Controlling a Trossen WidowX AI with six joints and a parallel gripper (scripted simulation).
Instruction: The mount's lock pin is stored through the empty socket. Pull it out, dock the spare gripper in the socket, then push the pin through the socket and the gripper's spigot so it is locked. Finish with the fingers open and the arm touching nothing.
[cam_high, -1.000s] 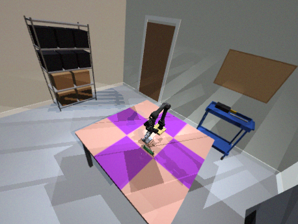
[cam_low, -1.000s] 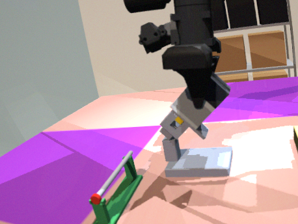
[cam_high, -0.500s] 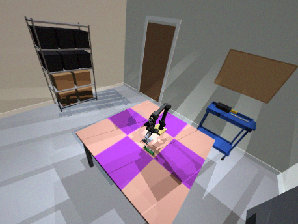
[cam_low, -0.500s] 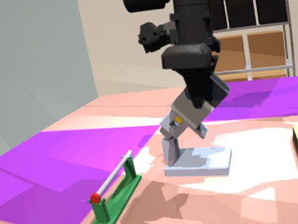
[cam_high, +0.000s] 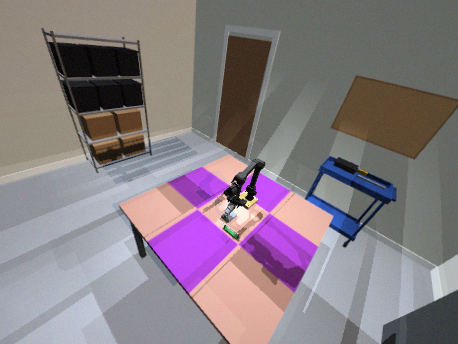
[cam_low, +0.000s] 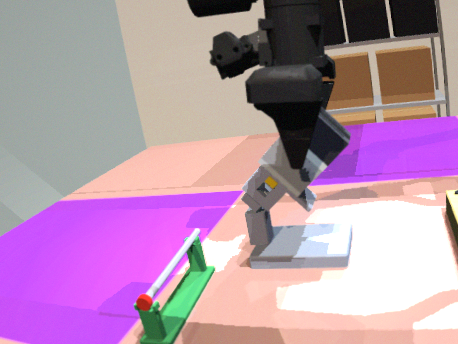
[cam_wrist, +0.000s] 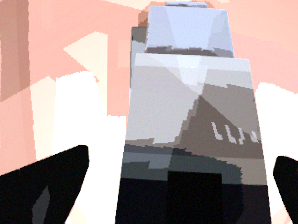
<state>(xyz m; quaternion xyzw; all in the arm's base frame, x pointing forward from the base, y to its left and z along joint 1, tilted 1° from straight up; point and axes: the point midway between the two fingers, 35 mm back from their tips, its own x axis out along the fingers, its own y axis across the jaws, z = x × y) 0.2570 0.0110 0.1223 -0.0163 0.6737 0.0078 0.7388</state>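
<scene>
Right now the spare gripper is 10 mm ahead of my gripper tip. The rest, counted from my gripper tip: green cradle 120 mm to the left, 120 mm ahead, 90 mm below; mount 60 mm below, 40 mm ahead.
</scene>
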